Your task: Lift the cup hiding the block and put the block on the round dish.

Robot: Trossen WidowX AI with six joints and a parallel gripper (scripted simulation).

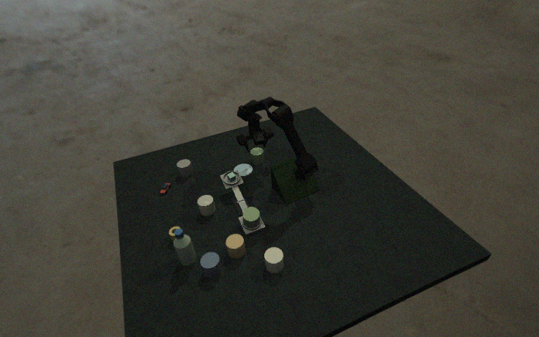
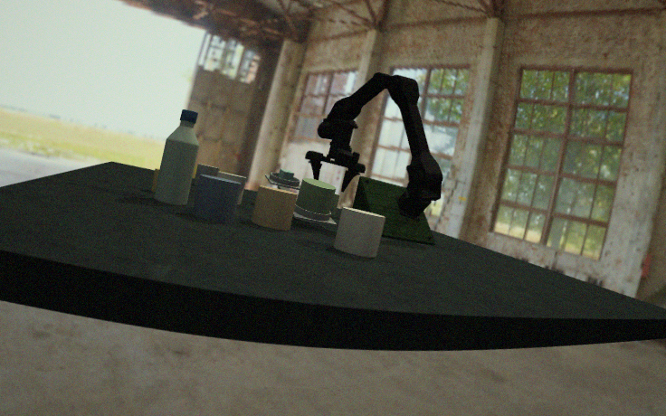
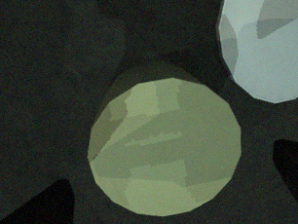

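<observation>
Now: gripper tip 19 cm short of the green block, 17 cm to the right of it and 1 cm below it. From my gripper tip the other things lie so: green cup: 45 cm to the left, 18 cm ahead, 2 cm below; then round dish: 10 cm ahead, 7 cm below, 5 cm to the left; then grey cup: 36 cm ahead, 7 cm to the right, 4 cm below.
</observation>
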